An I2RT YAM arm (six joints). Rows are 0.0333 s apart.
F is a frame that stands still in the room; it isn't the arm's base.
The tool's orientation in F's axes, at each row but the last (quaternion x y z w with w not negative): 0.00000 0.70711 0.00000 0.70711; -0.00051 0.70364 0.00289 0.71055; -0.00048 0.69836 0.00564 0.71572; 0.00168 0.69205 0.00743 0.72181; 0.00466 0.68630 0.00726 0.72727; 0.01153 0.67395 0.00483 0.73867
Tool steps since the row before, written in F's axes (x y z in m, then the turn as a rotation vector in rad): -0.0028 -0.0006 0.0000 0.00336 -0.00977 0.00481; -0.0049 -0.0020 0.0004 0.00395 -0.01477 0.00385; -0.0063 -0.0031 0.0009 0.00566 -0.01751 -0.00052; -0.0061 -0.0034 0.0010 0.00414 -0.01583 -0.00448; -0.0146 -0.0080 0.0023 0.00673 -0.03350 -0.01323; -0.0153 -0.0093 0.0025 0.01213 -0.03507 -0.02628
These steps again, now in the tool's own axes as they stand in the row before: 0.0000 -0.0006 -0.0028 -0.00481 -0.00977 0.00336; -0.0005 -0.0020 -0.0049 -0.00386 -0.01478 0.00392; -0.0011 -0.0030 -0.0063 0.00053 -0.01756 0.00550; -0.0013 -0.0033 -0.0061 0.00444 -0.01592 0.00382; -0.0033 -0.0079 -0.0145 0.01303 -0.03374 0.00585; -0.0041 -0.0094 -0.0149 0.02648 -0.03558 0.01005
